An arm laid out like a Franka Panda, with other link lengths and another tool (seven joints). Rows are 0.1 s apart.
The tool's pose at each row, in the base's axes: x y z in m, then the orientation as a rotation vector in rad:
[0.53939, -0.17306, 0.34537, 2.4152, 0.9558, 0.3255]
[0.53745, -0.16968, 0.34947, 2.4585, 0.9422, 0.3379]
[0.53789, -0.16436, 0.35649, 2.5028, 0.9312, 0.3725]
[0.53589, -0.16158, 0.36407, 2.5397, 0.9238, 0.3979]
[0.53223, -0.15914, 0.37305, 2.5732, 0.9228, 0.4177]
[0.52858, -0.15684, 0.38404, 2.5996, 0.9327, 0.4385]
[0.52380, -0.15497, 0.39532, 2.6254, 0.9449, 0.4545]
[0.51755, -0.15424, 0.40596, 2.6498, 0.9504, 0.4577]
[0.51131, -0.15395, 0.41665, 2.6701, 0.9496, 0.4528]
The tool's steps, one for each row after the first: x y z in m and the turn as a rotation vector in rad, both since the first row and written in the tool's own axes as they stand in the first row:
[0.00106, -0.00095, -0.00548, 0.0312, 0.0126, 0.0261]
[0.00528, -0.00015, -0.01318, 0.0611, 0.0414, 0.0550]
[0.00599, 0.00115, -0.02137, 0.0876, 0.0635, 0.0769]
[0.00531, 0.00247, -0.03125, 0.1143, 0.0829, 0.0925]
[0.00461, 0.00499, -0.04277, 0.1384, 0.1046, 0.0992]
[0.00280, 0.00729, -0.05481, 0.1635, 0.1234, 0.1034]
[-0.00087, 0.00911, -0.06647, 0.1867, 0.1316, 0.1086]
[-0.00484, 0.01124, -0.07801, 0.2051, 0.1318, 0.1147]

